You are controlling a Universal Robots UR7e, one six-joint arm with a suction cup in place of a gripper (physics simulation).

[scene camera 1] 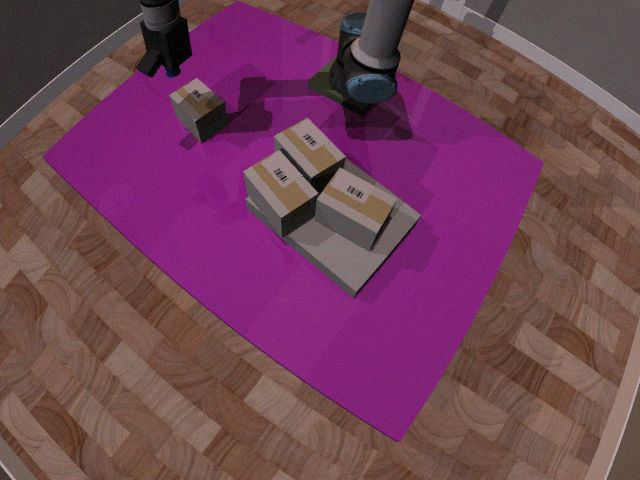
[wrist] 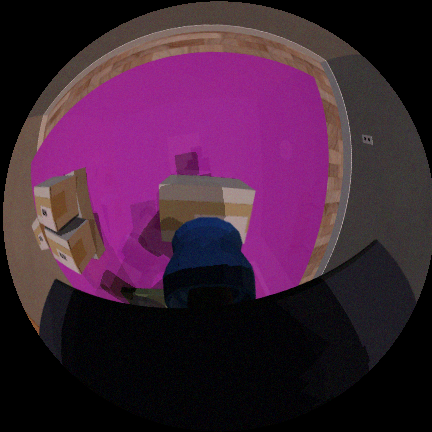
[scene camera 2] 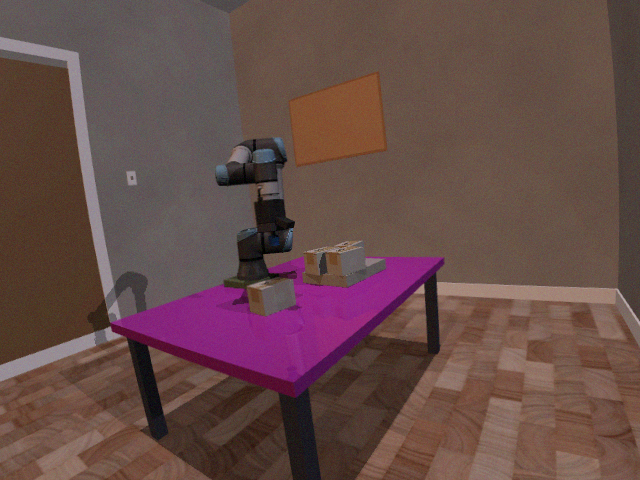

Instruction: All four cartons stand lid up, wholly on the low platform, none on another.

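Seen in the pictures: hand, its tool point: [scene camera 1: 173, 72] [wrist: 206, 248] [scene camera 2: 274, 245]; arm's base, origin of its link: [scene camera 2: 253, 276].
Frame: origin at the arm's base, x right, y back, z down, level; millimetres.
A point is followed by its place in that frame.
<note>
A carton [scene camera 1: 202, 116] @(y -398, x 206, z -62 mm) [scene camera 2: 273, 296] @(y -402, x 300, z -28 mm) [wrist: 189, 194] @(y -399, x 250, z -63 mm) stands lid up on the table, off the low platform [scene camera 1: 351, 266] @(y -494, x -300, z -19 mm) [scene camera 2: 325, 279] @(y -392, x -32, z 4 mm) [wrist: 83, 192] @(y -439, x -27, z 10 mm). Three cartons stand lid up on the platform: a left one [scene camera 1: 276, 191] @(y -485, x -102, z -112 mm) [scene camera 2: 348, 261] @(y -499, x -53, z -70 mm) [wrist: 57, 202] @(y -450, x -26, z -88 mm), at its edge in scene camera 1; one nearer the robot base [scene camera 1: 310, 147] [scene camera 2: 313, 262] [wrist: 72, 245]; and a right one [scene camera 1: 356, 201] @(y -409, x -242, z -112 mm). None lies on another. Their hidden bottom edges leave it unclear whether all are wholly on it. My blue suction cup [scene camera 1: 172, 73] [scene camera 2: 274, 240] [wrist: 207, 240] hangs above the loose carton, apart from it, holding nothing.
The purple table [scene camera 1: 206, 248] @(y -634, x -7, z 30 mm) [scene camera 2: 217, 330] @(y -326, x 489, z 30 mm) carries everything. The arm's base stands on a green plate [scene camera 1: 321, 85] @(y -81, x 61, z 2 mm) [scene camera 2: 235, 282] @(y 15, x 101, z 3 mm) behind the platform. The arm's shadow falls between the loose carton and the base.
</note>
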